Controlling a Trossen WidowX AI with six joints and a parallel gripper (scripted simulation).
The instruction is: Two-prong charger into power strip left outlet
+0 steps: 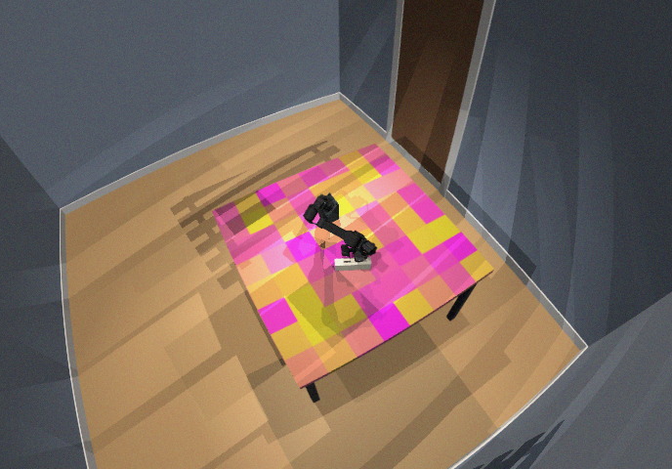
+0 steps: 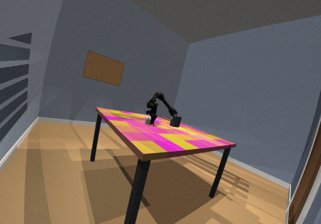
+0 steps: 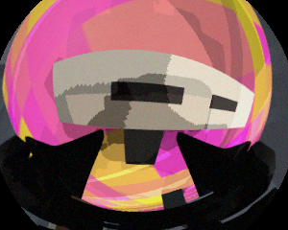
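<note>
Now: the charger 20 mm ahead of my gripper tip, 10 mm to the right of it and 10 mm above it.
</note>
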